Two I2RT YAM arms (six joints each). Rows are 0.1 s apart.
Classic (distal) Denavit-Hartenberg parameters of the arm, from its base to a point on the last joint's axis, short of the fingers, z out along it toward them. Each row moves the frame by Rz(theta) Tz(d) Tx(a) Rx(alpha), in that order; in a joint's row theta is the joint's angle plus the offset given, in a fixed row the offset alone. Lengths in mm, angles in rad.
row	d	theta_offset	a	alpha
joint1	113.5	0	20	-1.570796
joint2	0	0	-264	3.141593
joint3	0	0.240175	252.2	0
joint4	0	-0.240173	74	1.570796
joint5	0	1.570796	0	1.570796
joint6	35.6	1.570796	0	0
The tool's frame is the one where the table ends.
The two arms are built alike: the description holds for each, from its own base.
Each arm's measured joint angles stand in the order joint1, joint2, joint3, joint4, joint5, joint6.
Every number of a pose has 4 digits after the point. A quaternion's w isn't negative.
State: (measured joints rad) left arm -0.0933 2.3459 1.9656 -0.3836 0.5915 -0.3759; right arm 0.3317 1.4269 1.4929 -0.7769 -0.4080 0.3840
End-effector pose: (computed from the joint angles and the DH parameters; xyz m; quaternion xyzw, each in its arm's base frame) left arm 0.5251 -0.0691 0.1952 -0.0106 0.8871 -0.3480 0.3029; right arm 0.2823 0.1122 0.3812 -0.0611 0.8920 0.3155 0.3178
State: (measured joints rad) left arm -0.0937 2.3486 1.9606 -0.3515 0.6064 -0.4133; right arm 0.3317 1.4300 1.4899 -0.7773 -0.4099 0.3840
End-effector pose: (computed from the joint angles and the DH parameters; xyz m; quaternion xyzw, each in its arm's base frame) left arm 0.5268 -0.0699 0.1949 -0.0199 0.8812 -0.3611 0.3045; right arm 0.2830 0.1125 0.3793 -0.0609 0.8932 0.3155 0.3146
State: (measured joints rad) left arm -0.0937 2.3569 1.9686 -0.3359 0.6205 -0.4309; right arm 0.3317 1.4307 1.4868 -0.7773 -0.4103 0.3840
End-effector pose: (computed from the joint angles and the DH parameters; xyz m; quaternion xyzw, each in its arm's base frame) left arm 0.5291 -0.0705 0.1946 -0.0221 0.8769 -0.3703 0.3056; right arm 0.2832 0.1126 0.3781 -0.0606 0.8939 0.3152 0.3129
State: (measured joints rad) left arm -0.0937 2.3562 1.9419 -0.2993 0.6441 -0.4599; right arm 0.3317 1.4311 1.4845 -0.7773 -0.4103 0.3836
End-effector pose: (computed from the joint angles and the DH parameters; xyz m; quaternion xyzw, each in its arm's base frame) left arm 0.5282 -0.0711 0.1894 -0.0278 0.8723 -0.3847 0.3006; right arm 0.2833 0.1126 0.3773 -0.0605 0.8944 0.3148 0.3118
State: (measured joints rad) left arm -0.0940 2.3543 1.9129 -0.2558 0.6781 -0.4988; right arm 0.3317 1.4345 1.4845 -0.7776 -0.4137 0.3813
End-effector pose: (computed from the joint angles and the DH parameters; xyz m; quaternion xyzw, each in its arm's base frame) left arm 0.5270 -0.0721 0.1848 -0.0340 0.8654 -0.4048 0.2935; right arm 0.2841 0.1130 0.3763 -0.0619 0.8948 0.3154 0.3099
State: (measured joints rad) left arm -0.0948 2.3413 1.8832 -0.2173 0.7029 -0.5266; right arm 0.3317 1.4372 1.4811 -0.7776 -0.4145 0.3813
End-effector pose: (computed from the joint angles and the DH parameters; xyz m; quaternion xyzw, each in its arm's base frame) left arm 0.5245 -0.0730 0.1852 -0.0357 0.8586 -0.4197 0.2921; right arm 0.2847 0.1132 0.3745 -0.0614 0.8959 0.3150 0.3071
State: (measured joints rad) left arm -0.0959 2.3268 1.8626 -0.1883 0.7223 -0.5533; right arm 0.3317 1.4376 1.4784 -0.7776 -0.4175 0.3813
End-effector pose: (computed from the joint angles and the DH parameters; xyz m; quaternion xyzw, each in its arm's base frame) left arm 0.5224 -0.0739 0.1884 -0.0376 0.8523 -0.4324 0.2919; right arm 0.2848 0.1133 0.3735 -0.0617 0.8963 0.3158 0.3052
